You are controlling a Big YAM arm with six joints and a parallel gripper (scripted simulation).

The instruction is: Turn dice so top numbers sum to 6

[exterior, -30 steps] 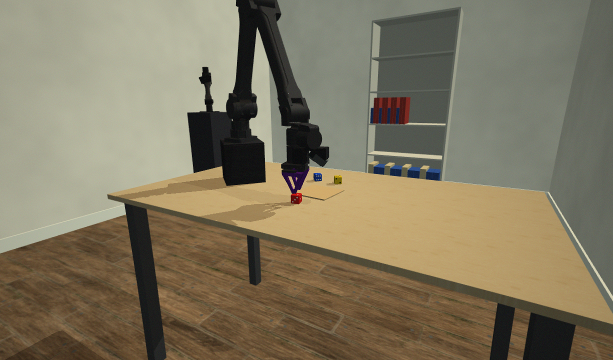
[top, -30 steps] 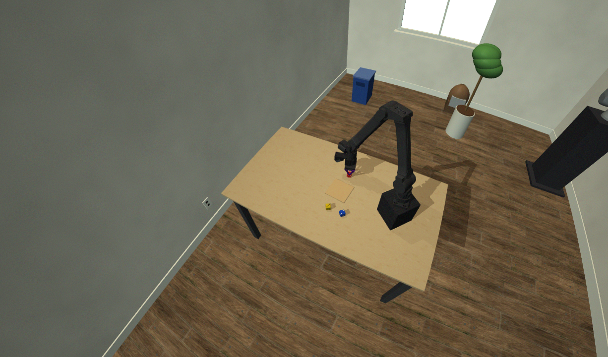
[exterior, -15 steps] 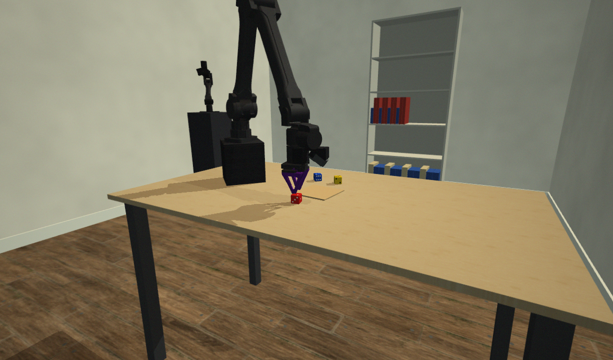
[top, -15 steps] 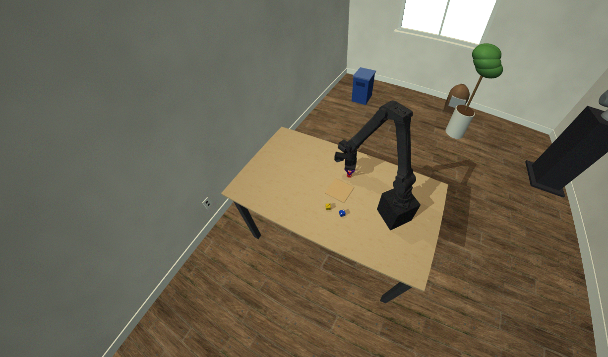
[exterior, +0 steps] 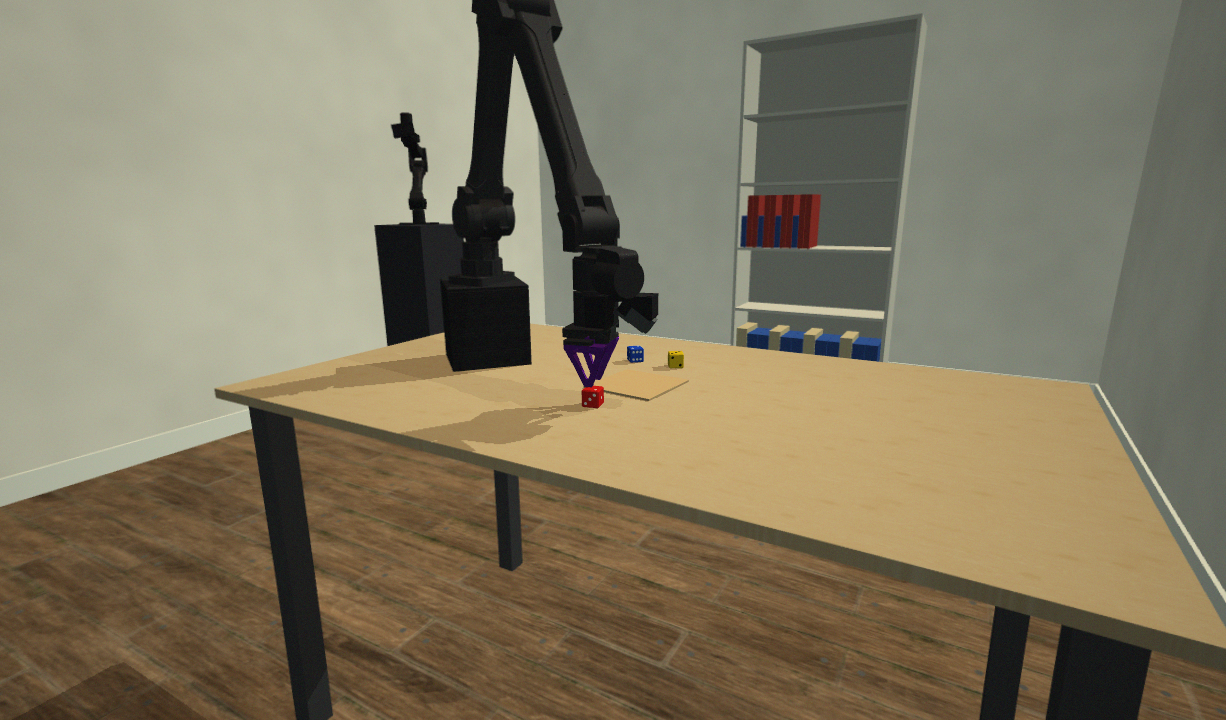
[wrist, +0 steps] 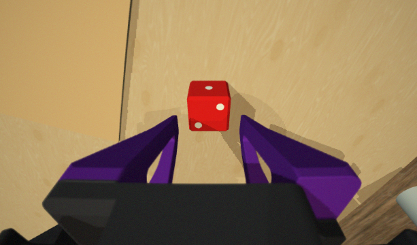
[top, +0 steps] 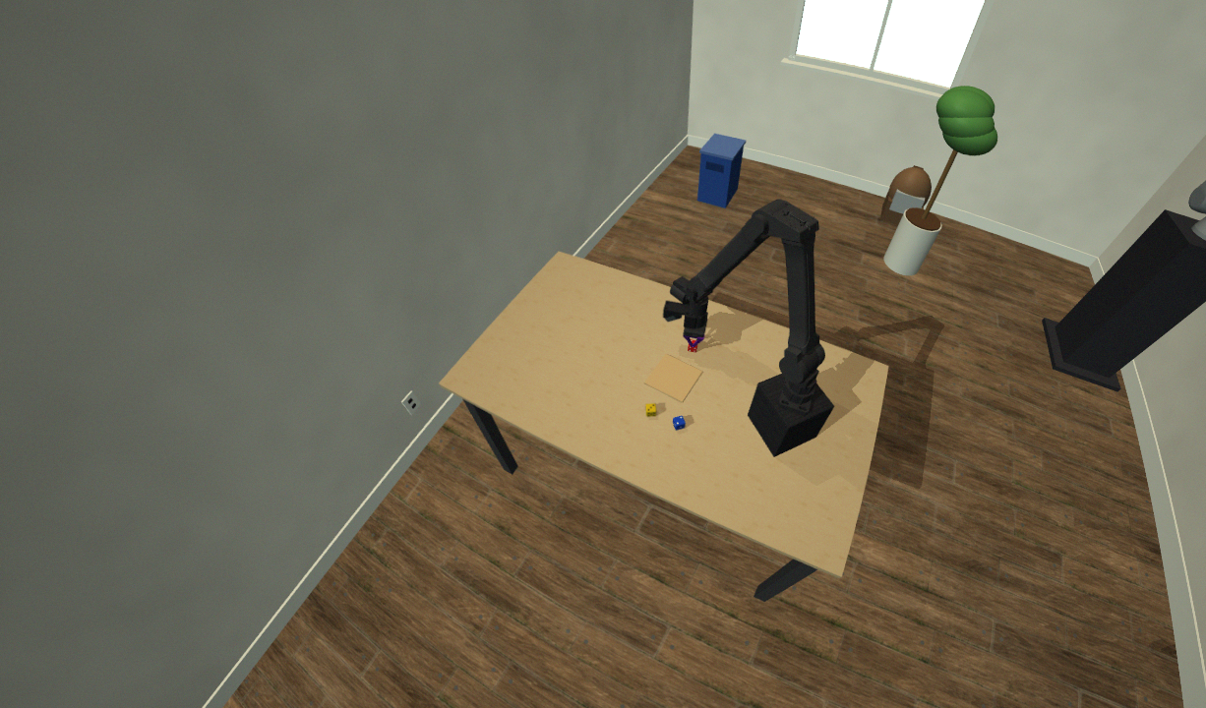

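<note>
Now: hand 30 mm above the red die. Round my hand: blue die 300 mm to the left, 60 mm behind, 30 mm below; yellow die 290 mm to the left, 30 mm below, 30 mm ahead; tan mat 140 mm to the left, 40 mm below, 20 mm ahead.
</note>
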